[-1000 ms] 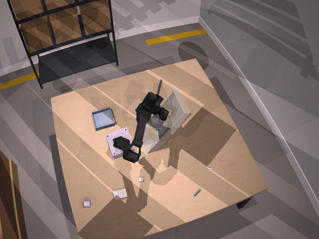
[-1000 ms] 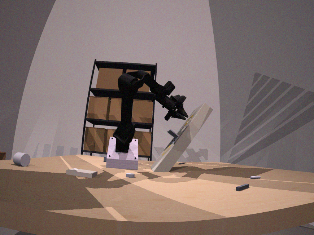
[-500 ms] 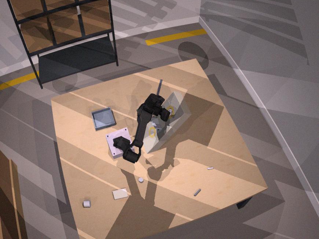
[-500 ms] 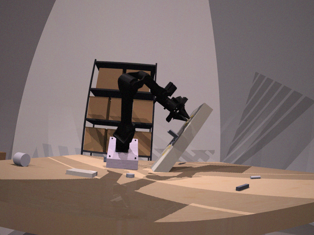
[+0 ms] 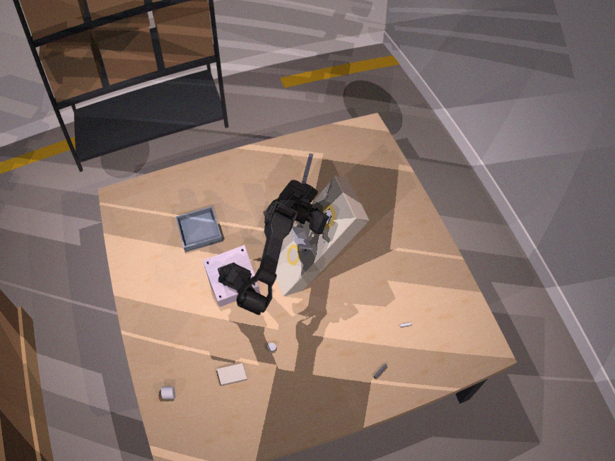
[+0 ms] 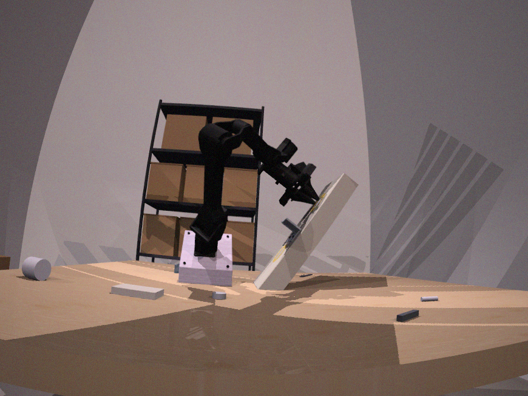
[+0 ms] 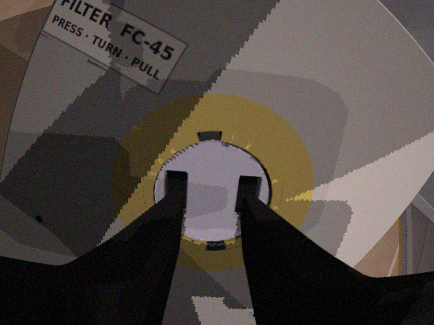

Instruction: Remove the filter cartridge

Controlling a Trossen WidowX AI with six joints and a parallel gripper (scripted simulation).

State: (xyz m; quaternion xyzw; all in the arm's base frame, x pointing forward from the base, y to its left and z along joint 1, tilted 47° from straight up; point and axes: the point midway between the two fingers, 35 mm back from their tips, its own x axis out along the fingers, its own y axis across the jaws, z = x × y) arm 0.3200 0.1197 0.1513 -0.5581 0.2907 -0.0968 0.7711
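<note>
Now: gripper tip 2 cm short of the round grey filter cartridge and 1 cm above it. The rest, counted from my gripper tip: grey tray: 38 cm behind, 32 cm to the left, 27 cm below; then pin: 36 cm to the right, 27 cm below, 14 cm ahead; then flat block: 47 cm behind, 28 cm to the right, 27 cm below.
</note>
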